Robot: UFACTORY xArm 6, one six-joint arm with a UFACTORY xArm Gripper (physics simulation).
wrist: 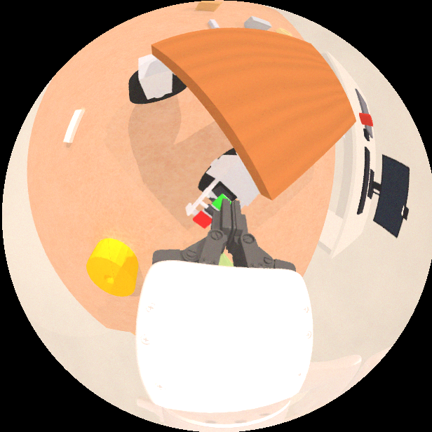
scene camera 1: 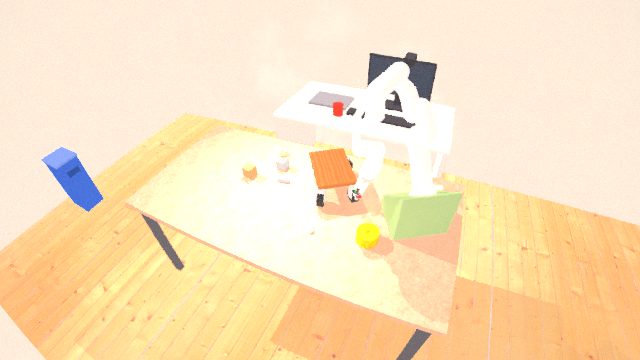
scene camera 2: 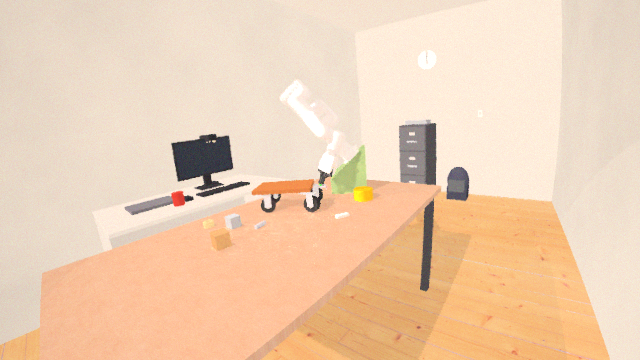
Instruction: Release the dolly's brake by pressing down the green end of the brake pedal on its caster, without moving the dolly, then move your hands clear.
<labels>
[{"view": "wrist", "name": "my gripper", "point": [227, 210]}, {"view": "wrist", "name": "dolly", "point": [280, 105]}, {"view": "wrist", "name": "yellow cylinder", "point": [112, 266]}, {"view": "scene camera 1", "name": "dolly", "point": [332, 168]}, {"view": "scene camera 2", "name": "dolly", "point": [272, 191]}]
</labels>
